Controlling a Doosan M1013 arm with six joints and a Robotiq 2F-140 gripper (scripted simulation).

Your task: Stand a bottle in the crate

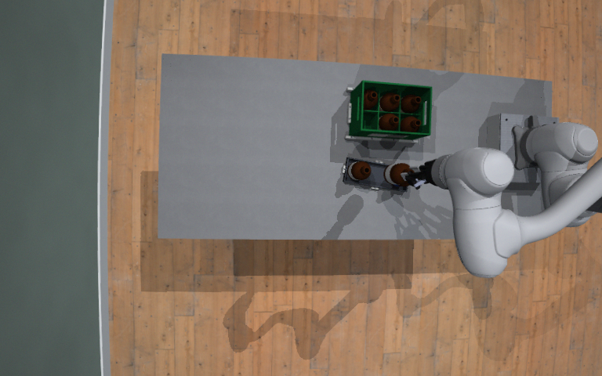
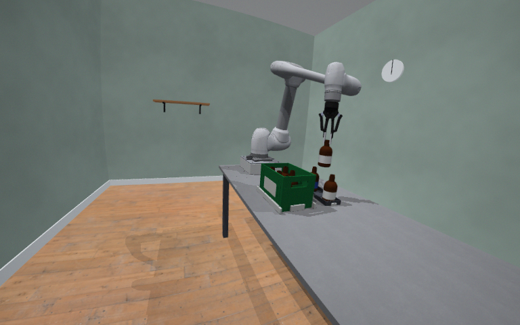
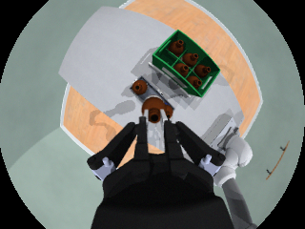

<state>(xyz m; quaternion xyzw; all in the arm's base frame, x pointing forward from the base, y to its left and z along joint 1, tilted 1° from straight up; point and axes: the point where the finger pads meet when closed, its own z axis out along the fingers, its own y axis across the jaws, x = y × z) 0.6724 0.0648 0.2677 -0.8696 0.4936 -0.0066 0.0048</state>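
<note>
The brown bottle lies 9 cm below my hand. The rest, counted from my hand: green crate (27 cm below, 24 cm to the right, 4 cm behind); dark tray (34 cm below).
</note>
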